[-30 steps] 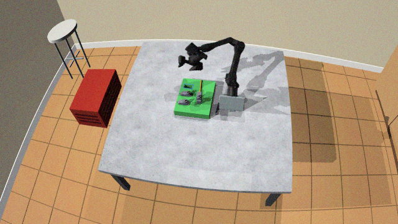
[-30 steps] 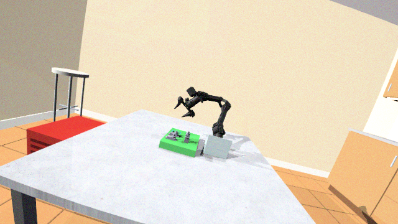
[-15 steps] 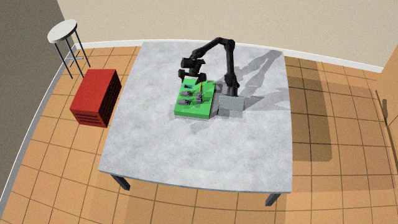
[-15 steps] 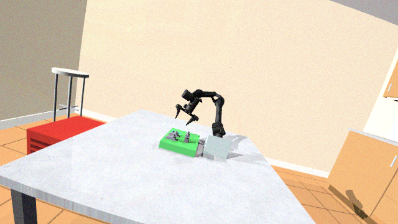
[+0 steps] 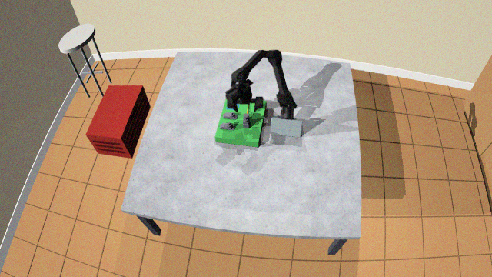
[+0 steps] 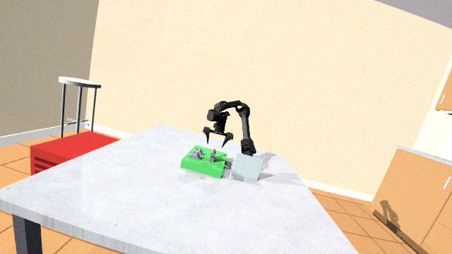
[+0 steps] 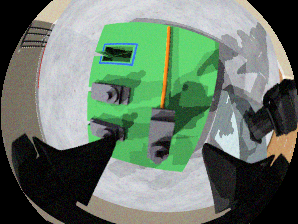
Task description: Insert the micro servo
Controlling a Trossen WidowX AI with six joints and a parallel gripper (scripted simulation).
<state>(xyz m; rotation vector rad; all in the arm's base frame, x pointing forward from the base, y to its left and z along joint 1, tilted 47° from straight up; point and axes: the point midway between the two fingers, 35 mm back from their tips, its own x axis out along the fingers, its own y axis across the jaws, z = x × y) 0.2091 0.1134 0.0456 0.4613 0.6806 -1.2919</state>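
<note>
Right now my gripper tip is 1 cm past the green deck, 3 cm to the left of it and 11 cm above it.
</note>
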